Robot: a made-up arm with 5 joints.
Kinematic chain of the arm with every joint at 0, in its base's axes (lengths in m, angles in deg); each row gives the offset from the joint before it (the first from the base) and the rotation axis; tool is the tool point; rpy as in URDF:
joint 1: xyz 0.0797 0 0.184 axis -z
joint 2: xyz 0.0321 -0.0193 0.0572 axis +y
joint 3: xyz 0.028 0 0.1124 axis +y
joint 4: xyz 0.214 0 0.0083 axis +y
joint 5: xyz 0.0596 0.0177 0 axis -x
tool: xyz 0 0 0 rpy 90 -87.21 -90
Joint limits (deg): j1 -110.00..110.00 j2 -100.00..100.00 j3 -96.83..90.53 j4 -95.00..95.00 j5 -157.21..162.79
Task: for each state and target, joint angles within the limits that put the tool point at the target. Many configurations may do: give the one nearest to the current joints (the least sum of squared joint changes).
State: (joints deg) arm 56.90 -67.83 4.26 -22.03 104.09
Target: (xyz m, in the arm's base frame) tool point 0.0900 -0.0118 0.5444
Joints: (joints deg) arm 43.02 -79.73 15.66 -23.07 104.09
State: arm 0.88 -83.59 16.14 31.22 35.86
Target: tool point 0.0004 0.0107 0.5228
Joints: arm 8.83 -96.82 3.10 28.47 35.86
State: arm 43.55 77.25 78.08 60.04 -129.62
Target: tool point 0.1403 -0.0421 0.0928
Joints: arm 33.55 34.40 54.20 80.18 -129.62
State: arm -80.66 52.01 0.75 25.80 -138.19
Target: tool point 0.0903 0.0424 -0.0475
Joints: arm -78.06 95.08 13.06 22.97 -138.19
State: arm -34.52 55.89 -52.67 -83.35 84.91
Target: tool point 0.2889 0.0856 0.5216
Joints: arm -22.66 29.09 -71.31 -87.50 84.91
